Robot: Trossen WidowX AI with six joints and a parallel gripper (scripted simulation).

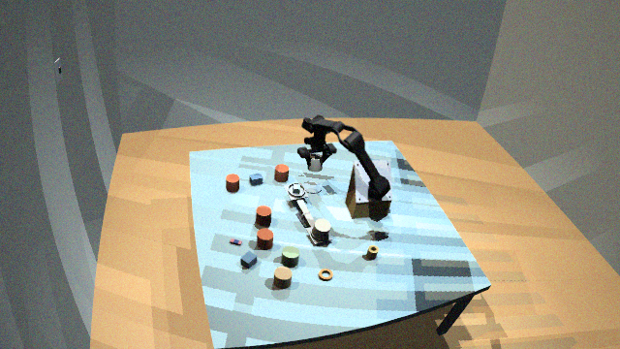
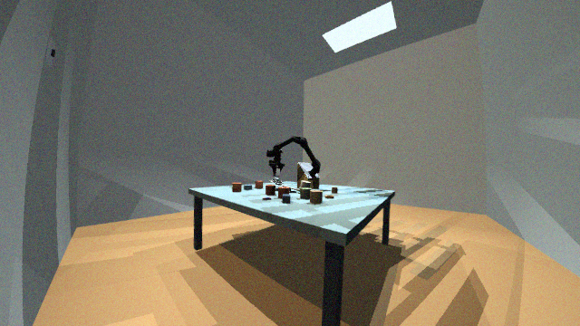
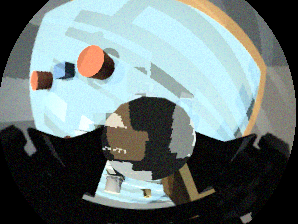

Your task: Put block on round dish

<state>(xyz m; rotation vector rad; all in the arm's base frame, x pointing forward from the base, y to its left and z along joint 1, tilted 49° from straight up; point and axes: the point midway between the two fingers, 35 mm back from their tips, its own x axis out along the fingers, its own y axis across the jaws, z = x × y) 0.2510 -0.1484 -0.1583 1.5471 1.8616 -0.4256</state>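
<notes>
Now: the round dish 13 cm below my gripper tip and 1 cm to the left of it. Also, from my gripper tip: green cylinder (50 cm to the left, 16 cm ahead, 10 cm below); then small balance beam (25 cm to the left, 11 cm below, 7 cm ahead); then pale cup (40 cm to the left, 7 cm below, 2 cm ahead).
</notes>
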